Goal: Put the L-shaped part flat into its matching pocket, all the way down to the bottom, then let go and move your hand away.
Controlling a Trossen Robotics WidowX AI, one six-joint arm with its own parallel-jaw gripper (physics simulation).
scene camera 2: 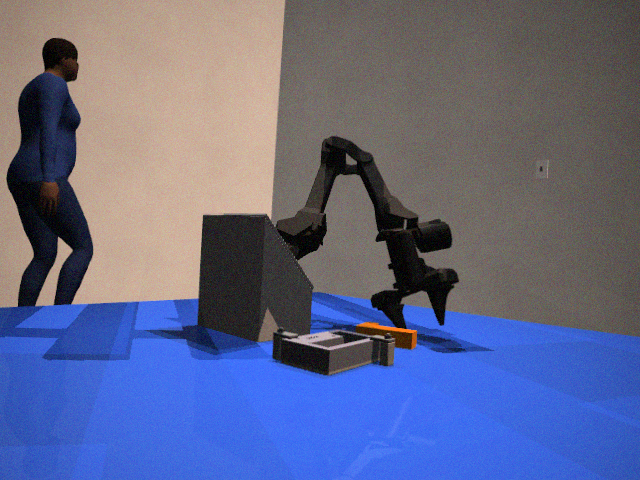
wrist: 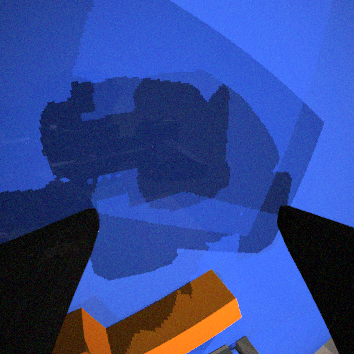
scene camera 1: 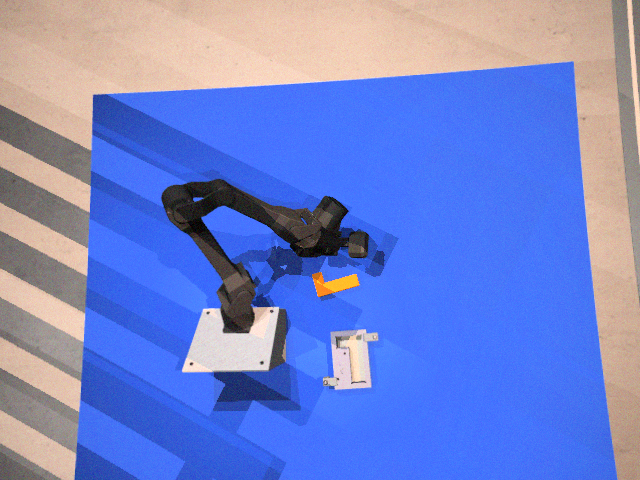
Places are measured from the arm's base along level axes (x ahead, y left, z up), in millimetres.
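Pixels of known places: gripper, fingertip midpoint: (scene camera 2: 423,331) (wrist: 189,217) (scene camera 1: 346,250); arm's base, origin of the base link: (scene camera 2: 270,264) (scene camera 1: 238,323).
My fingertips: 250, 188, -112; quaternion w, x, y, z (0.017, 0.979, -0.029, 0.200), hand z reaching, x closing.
Ahead of a thing's pixels: the offset from my fingertips to its top centre, as dx, dy, dz. "spot": to the spot under its first point.
The orange L-shaped part {-28, -78, +11} (scene camera 1: 338,284) (scene camera 2: 405,339) (wrist: 200,305) lies flat on the blue surface, its long arm pointing right and its short arm pointing up the picture in the first scene view. The pale block with the L-shaped pocket {+11, -275, +29} (scene camera 1: 341,366) (scene camera 2: 302,356) stands apart from it, lower in that view; the pocket is empty, its long leg running down the picture. My gripper (scene camera 2: 422,325) (wrist: 189,217) is open and empty, its fingertips above the surface, off to the part's upper side in the first scene view. The part's lower portion is cut off in the wrist view.
The block has small tabs (scene camera 1: 372,336) (scene camera 1: 329,381) at two opposite corners; one tab {spot: +70, -209, -8} (wrist: 244,345) shows at the wrist view's bottom edge. The arm's wedge-shaped base (scene camera 1: 232,346) (scene camera 2: 232,273) stands left of the block. A person (scene camera 2: 51,124) stands beyond the blue surface.
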